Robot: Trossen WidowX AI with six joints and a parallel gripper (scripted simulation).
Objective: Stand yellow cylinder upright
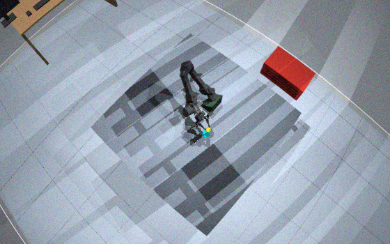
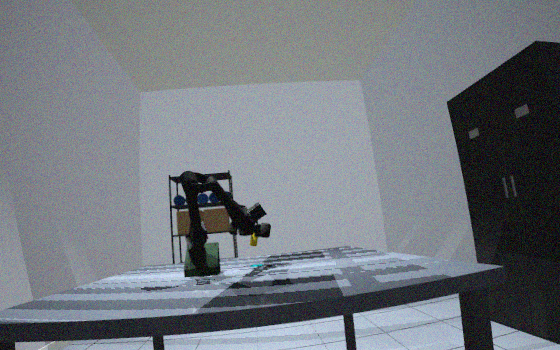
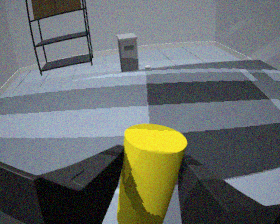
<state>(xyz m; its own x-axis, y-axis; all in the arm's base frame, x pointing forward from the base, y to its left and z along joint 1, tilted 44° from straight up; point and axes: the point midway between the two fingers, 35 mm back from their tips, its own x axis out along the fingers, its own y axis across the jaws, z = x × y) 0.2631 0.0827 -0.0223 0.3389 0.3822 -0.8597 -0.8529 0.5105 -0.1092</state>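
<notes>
Now: the cyan circle 150 mm below my gripper tip, 20 mm to the right of it and 10 mm behind it. The rest, counted from my gripper tip: yellow tall cylinder 20 mm below.
</notes>
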